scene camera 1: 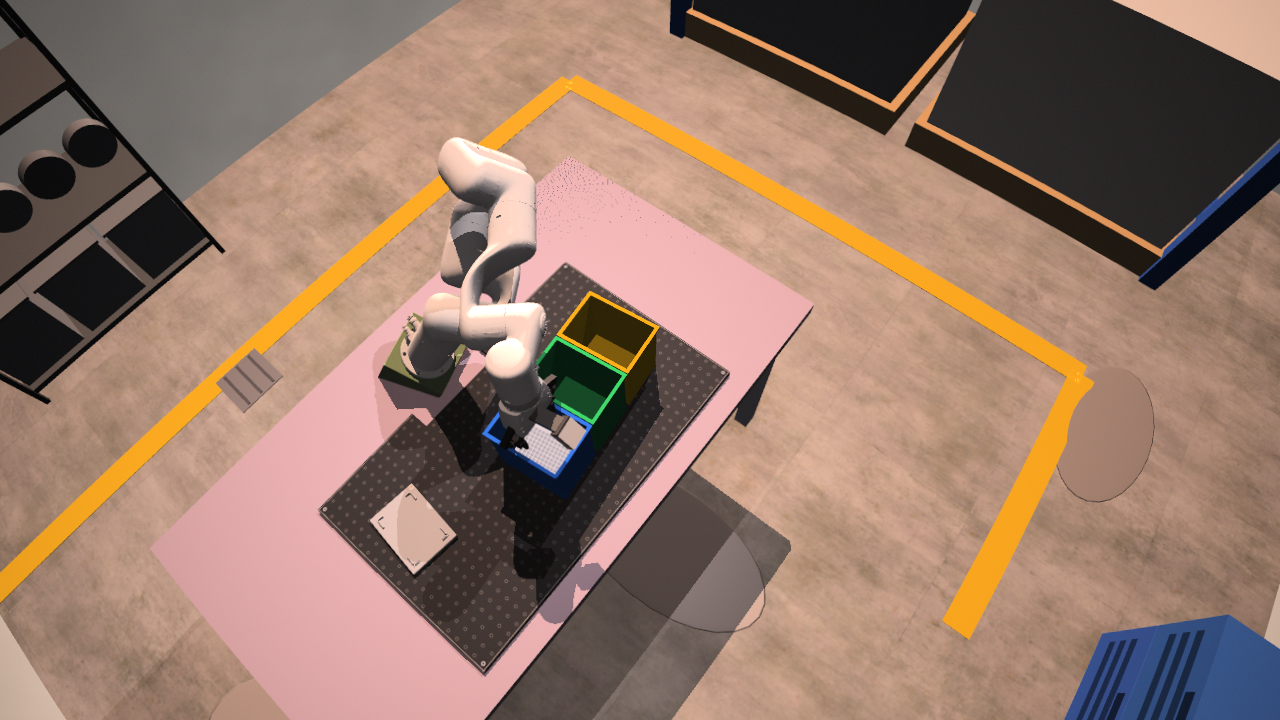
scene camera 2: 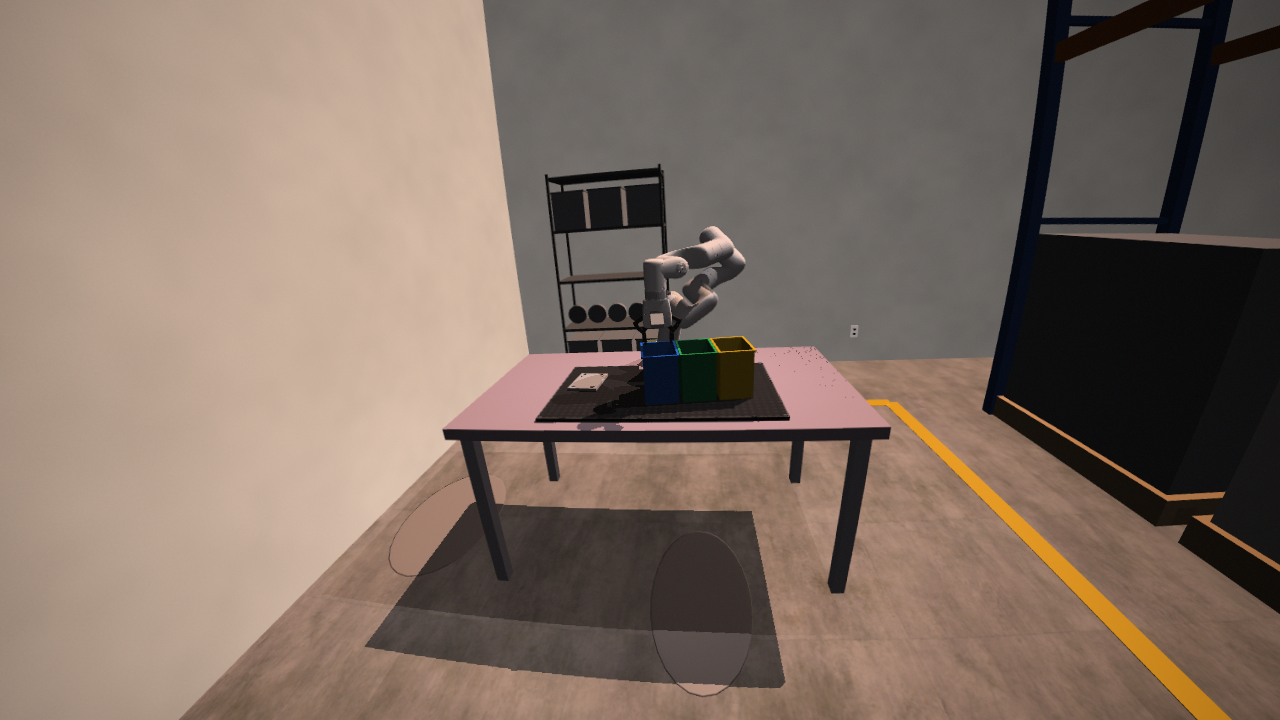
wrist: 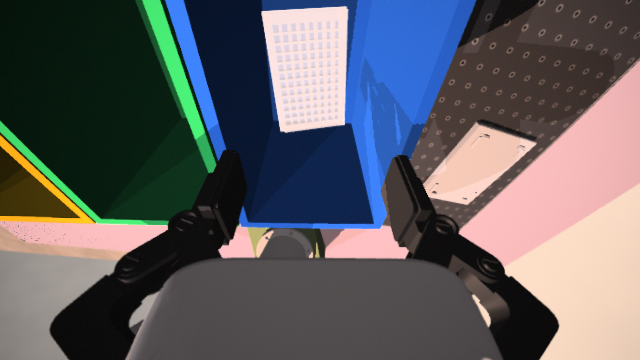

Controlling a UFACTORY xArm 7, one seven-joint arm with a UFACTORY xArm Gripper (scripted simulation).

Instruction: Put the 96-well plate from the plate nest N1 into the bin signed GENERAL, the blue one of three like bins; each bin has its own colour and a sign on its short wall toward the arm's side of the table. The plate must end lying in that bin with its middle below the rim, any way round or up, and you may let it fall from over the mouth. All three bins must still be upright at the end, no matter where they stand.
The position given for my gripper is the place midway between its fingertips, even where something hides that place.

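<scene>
In scene camera 1 I can see my gripper (scene camera 1: pixel 535 426) and a blue bin (scene camera 1: pixel 578 460). Scene camera 2 shows me the bin (scene camera 2: pixel 660 359). Then there's the wrist view, where I see a 96-well plate (wrist: pixel 305 51), along with the bin (wrist: pixel 331 177) and my gripper (wrist: pixel 315 171).
</scene>
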